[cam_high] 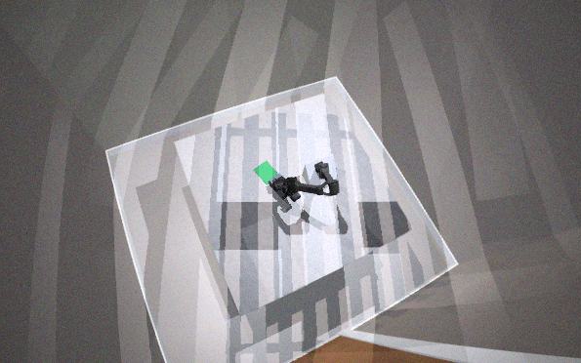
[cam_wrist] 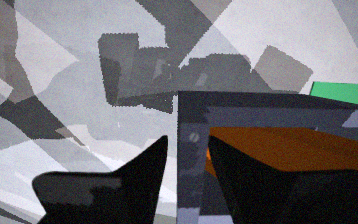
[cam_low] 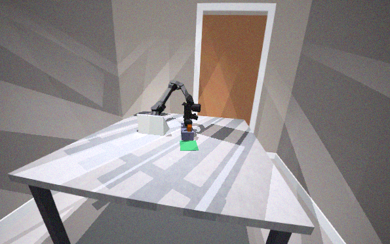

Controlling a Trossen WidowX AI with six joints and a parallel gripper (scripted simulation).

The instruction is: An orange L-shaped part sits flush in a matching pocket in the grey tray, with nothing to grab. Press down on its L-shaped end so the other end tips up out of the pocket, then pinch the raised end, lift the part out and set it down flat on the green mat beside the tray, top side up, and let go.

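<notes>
My gripper tip is 5 cm to the left of the orange L-shaped part and 1 cm below it. Also, from my gripper tip: green mat: 22 cm to the right, 5 cm below, 4 cm ahead.
</notes>
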